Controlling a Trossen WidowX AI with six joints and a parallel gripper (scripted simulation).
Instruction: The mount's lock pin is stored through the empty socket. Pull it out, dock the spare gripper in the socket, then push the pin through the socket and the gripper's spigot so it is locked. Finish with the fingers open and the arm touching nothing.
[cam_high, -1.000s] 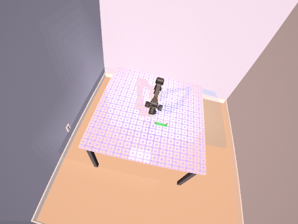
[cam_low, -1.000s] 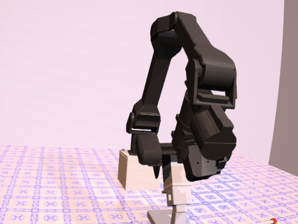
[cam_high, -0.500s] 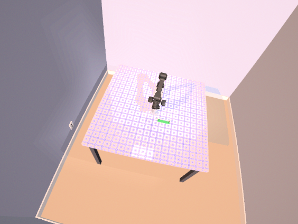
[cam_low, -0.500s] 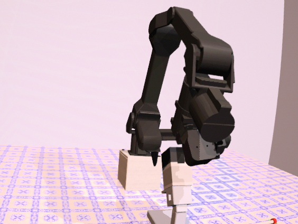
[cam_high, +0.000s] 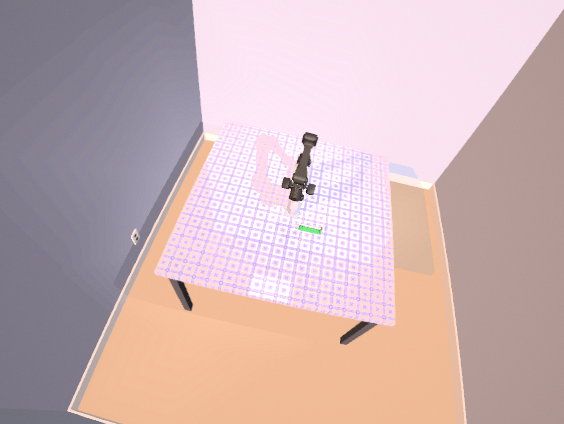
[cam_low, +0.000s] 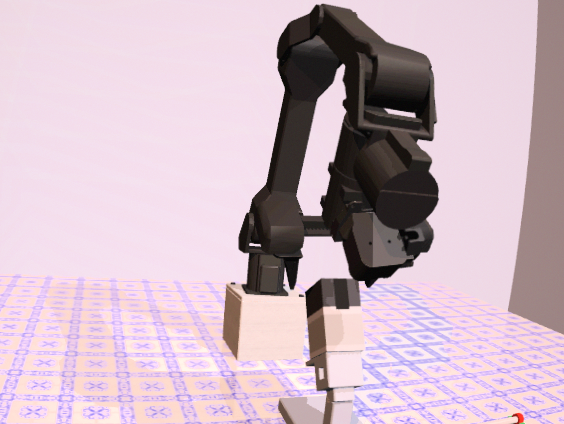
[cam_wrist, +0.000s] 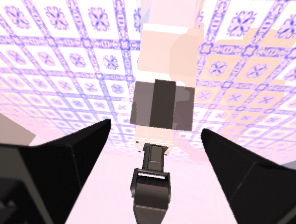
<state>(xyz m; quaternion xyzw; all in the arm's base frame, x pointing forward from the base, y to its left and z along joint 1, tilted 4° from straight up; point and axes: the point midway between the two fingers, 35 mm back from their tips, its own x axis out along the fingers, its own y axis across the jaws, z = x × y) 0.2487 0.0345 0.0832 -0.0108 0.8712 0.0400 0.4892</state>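
Right now my gripper tip is 3 cm short of the spare gripper and 4 cm above it. The rest, counted from my gripper tip: grey-blue mount: 4 cm ahead, 11 cm below; then green pin holder: 13 cm ahead, 14 cm to the left, 14 cm below.
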